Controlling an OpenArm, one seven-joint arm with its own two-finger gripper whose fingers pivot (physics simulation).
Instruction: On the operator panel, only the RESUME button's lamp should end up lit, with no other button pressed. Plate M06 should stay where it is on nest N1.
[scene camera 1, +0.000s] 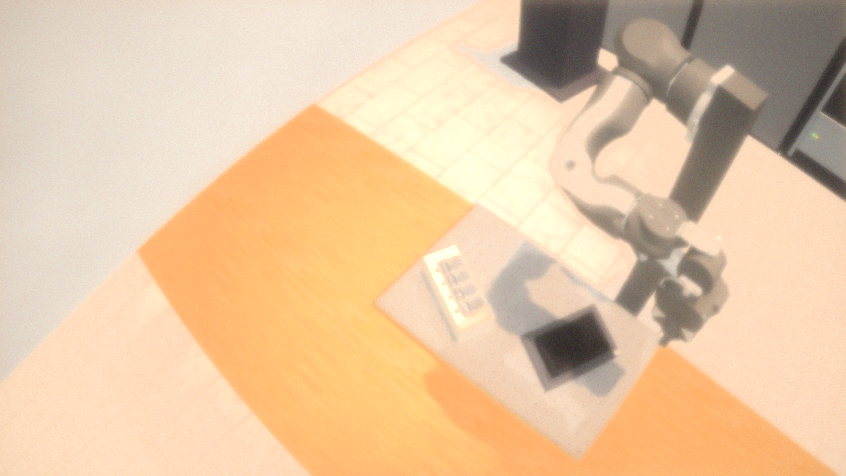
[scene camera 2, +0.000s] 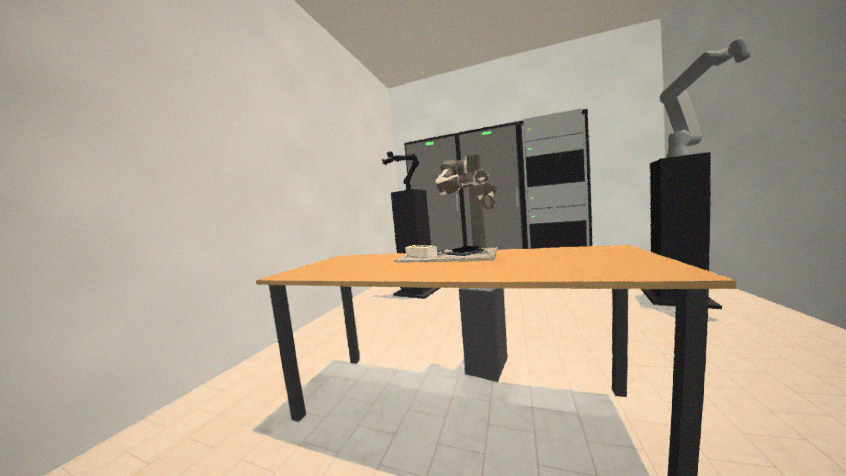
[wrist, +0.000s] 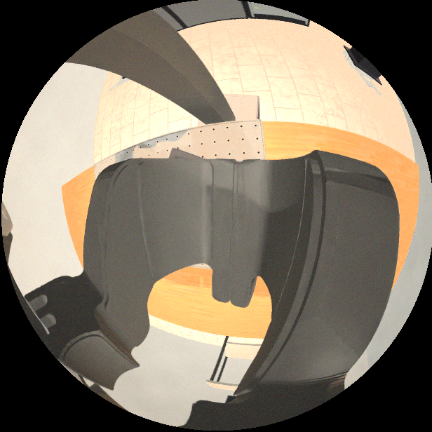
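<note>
The operator panel (scene camera 1: 434, 258) (scene camera 2: 421, 252) is a cream box with a row of several grey buttons, at the left of the pegboard base. Its labels and lamps are too blurred to read, so I cannot tell which lamp is lit. The black plate M06 (scene camera 1: 573, 343) (scene camera 2: 465, 250) lies on the dark grey nest N1 (scene camera 1: 537, 365), right of the panel in scene camera 1. My gripper (scene camera 1: 668, 341) (scene camera 2: 489, 202) (wrist: 243, 236) is shut and empty, its two fingers together. It is raised above the base's right end, apart from panel and plate. In the wrist view the fingers hide the panel.
The grey perforated base (scene camera 1: 414, 307) (scene camera 2: 488, 256) (wrist: 227, 135) lies on the orange table (scene camera 1: 266, 236) (scene camera 2: 562, 269) (wrist: 300, 135). My arm's post (scene camera 1: 712, 159) stands behind the base. Other arms on black pedestals (scene camera 2: 680, 224) (scene camera 2: 409, 219) stand away from the table, with cabinets (scene camera 2: 491, 189) behind.
</note>
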